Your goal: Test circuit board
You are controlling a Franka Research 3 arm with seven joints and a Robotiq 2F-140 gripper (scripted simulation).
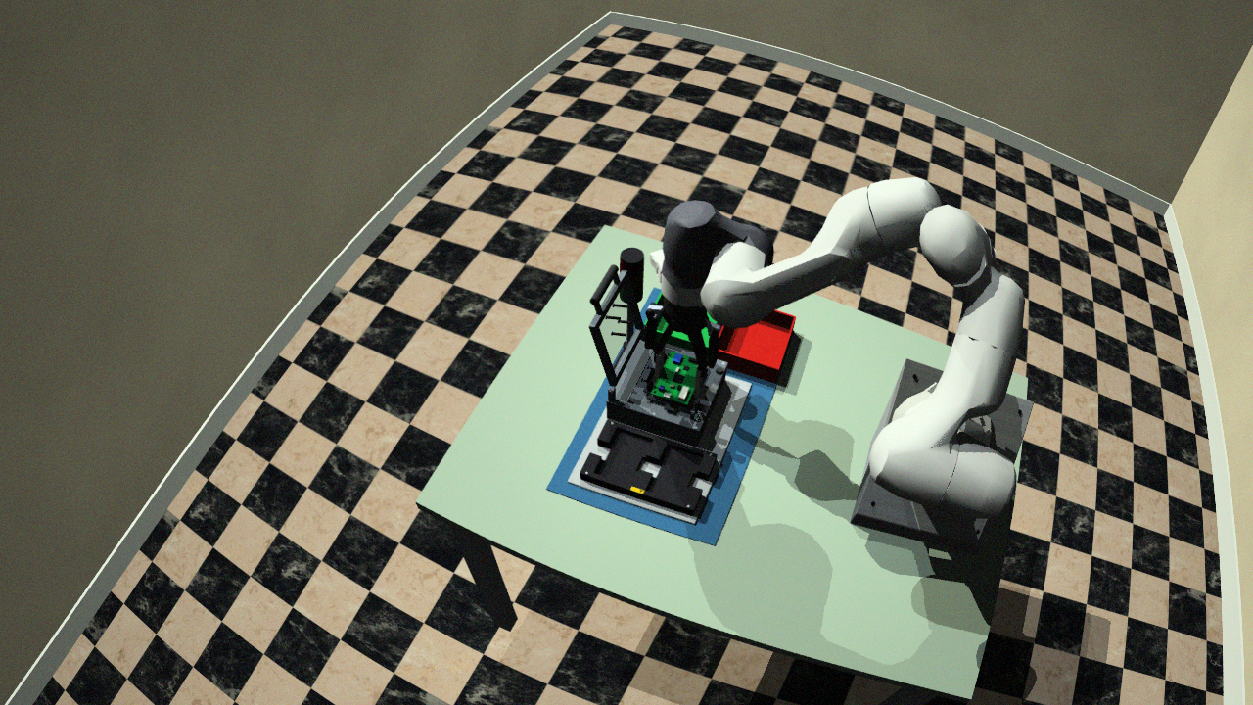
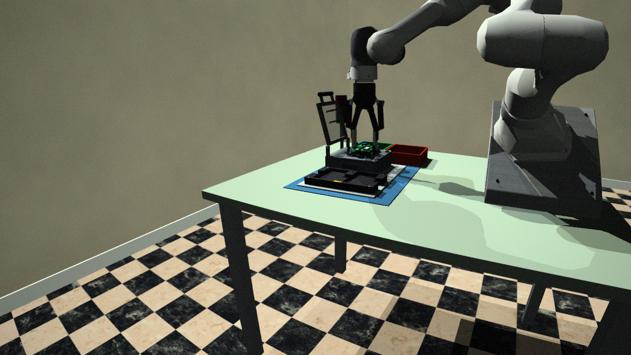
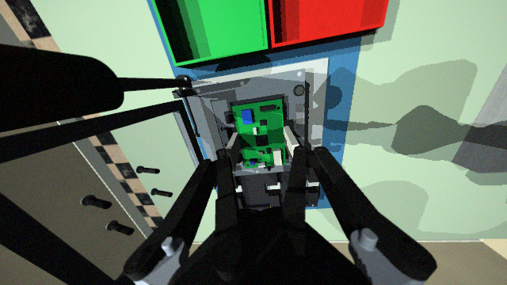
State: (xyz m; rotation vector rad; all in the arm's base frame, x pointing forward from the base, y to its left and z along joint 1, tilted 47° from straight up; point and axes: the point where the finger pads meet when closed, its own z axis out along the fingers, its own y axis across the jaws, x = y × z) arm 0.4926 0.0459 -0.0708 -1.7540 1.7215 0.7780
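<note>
Right now the green circuit board is 20 mm below my hand. Round my hand: tester plate 30 mm below, 10 mm to the left, 10 mm ahead; then tester lid 130 mm ahead, 80 mm above; then green bin 200 mm to the right, 90 mm below, 50 mm ahead.
</note>
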